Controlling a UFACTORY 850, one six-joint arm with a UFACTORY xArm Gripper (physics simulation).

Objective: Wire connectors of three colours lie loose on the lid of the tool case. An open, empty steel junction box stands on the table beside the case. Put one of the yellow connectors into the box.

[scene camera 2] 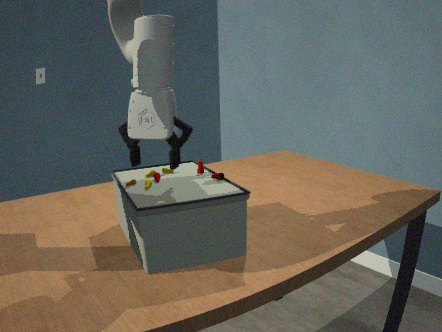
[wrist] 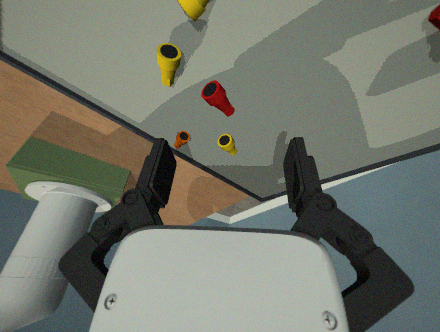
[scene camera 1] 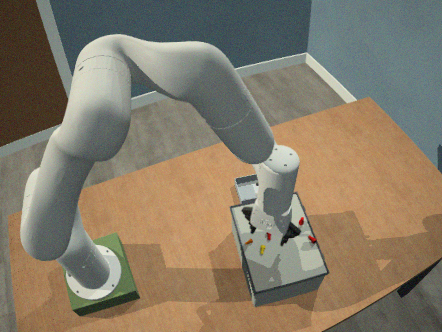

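Note:
My gripper [scene camera 1: 268, 237] [scene camera 2: 155, 166] [wrist: 227, 150] is open and empty, its fingertips above the lid of the grey tool case [scene camera 1: 300, 270] [scene camera 2: 187, 235] [wrist: 90, 30]. A yellow connector [scene camera 1: 262, 249] [scene camera 2: 148, 184] [wrist: 227, 143] lies near the orange one [scene camera 1: 248, 242] [scene camera 2: 131, 182] [wrist: 182, 138]. A second yellow connector [scene camera 2: 150, 173] [wrist: 169, 62] lies farther back, beside a red one [scene camera 1: 269, 236] [scene camera 2: 157, 177] [wrist: 216, 97]. A third yellow connector [scene camera 2: 167, 170] [wrist: 193, 7] lies behind them. The arm hides both rear yellow connectors in scene camera 1. The open steel box [scene camera 1: 245, 181] stands behind the case, partly hidden by the arm.
A red connector [scene camera 1: 301, 220] [scene camera 2: 200, 167] stands upright near the lid's right edge, and another [scene camera 1: 312, 239] [scene camera 2: 218, 176] lies in front of it. The green base block [scene camera 1: 131, 280] [wrist: 65, 162] stands left of the case on the wooden table [scene camera 1: 350, 150] [scene camera 2: 300, 175].

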